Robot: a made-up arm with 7 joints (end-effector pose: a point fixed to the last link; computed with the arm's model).
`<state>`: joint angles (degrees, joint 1 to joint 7).
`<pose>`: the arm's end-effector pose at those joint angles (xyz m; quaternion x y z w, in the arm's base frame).
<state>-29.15 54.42 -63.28 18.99 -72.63 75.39 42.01</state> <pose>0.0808 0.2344 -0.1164 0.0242 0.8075 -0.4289 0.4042</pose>
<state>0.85 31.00 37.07 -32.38 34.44 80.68 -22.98</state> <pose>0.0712 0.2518 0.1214 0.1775 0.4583 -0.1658 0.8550</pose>
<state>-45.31 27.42 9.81 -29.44 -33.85 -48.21 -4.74</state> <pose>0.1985 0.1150 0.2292 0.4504 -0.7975 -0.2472 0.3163</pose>
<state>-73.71 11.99 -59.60 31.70 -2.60 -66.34 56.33</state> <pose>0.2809 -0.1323 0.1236 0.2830 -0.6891 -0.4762 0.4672</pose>
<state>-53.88 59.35 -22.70 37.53 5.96 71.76 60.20</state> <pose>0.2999 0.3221 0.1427 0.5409 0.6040 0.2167 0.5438</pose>
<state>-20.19 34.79 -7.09 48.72 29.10 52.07 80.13</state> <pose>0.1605 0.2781 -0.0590 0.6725 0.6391 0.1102 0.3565</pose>
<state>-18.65 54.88 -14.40 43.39 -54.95 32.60 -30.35</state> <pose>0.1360 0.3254 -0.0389 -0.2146 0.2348 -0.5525 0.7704</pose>
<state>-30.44 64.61 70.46 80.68 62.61 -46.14 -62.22</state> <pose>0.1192 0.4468 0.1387 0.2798 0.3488 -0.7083 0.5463</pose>
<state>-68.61 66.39 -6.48 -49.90 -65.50 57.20 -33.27</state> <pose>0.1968 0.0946 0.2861 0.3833 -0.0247 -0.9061 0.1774</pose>
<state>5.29 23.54 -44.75 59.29 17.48 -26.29 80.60</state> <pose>-0.0724 0.1161 -0.1670 0.5332 0.3093 -0.4277 0.6611</pose>
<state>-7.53 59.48 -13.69 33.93 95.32 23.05 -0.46</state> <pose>0.1253 0.3198 -0.0142 -0.6586 -0.6897 0.2781 0.1151</pose>
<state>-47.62 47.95 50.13 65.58 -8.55 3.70 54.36</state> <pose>0.2280 0.4236 0.0857 0.1066 0.1518 0.3274 0.9265</pose>
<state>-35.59 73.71 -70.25 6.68 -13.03 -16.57 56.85</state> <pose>0.1787 0.2320 -0.0034 0.6207 0.0765 -0.5140 0.5871</pose>
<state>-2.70 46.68 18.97 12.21 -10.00 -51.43 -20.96</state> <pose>0.1303 0.2848 0.0804 0.6114 -0.1208 -0.5802 0.5244</pose>
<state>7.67 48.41 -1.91 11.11 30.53 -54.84 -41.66</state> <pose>0.0546 0.2244 -0.0040 0.4266 0.1295 -0.8937 0.0504</pose>
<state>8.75 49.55 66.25 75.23 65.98 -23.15 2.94</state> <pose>-0.0676 0.4516 0.0325 0.2681 0.6910 -0.3290 0.5852</pose>
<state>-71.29 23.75 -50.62 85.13 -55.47 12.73 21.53</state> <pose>0.3742 0.1393 -0.0216 0.1783 0.2993 -0.3713 0.8606</pose>
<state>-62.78 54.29 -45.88 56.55 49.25 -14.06 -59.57</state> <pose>0.3254 0.2370 0.0590 -0.3237 -0.6612 0.6767 0.0077</pose>
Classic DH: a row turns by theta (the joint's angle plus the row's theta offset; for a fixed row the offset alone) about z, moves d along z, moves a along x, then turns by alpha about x. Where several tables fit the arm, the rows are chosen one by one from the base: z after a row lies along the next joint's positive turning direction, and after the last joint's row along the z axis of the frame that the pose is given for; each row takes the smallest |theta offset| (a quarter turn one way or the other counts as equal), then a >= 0, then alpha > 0; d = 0 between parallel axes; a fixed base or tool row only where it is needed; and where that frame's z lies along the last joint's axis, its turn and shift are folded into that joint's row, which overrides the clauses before.
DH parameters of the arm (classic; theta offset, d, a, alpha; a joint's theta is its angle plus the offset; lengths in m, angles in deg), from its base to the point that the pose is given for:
base (fixed): -4.07 0.2547 -0.0114 -74.51
joint 1: -75.12 0.057 -0.0158 -90
joint 2: 74 -0.0454 0 90
joint 3: 90 -0.2546 0.0394 -90
joint 4: 90 -0.04 0.0068 90
joint 5: 0 0.1552 -0.0052 -90
joint 6: -90 0.04 0.0266 90
joint 7: -62.11 0.0262 0.0291 27.37
tool (fixed): -3.06 -0.0264 0 0

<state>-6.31 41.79 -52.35 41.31 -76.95 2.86 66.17</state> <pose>-0.0309 0.2455 -0.1655 0.0988 0.6059 -0.0840 0.7849</pose>
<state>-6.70 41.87 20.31 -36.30 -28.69 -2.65 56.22</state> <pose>0.1474 0.2154 0.1801 0.3896 -0.3080 -0.0661 0.8654</pose>
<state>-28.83 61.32 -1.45 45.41 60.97 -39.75 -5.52</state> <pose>0.2324 0.3216 0.0556 0.6583 0.4041 -0.6146 0.1598</pose>
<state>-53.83 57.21 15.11 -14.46 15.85 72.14 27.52</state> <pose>0.2401 0.2517 0.3037 0.4947 0.1661 0.1093 0.8460</pose>
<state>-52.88 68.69 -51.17 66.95 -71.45 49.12 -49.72</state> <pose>0.2120 0.3846 0.0587 -0.3032 0.2179 -0.5198 0.7683</pose>
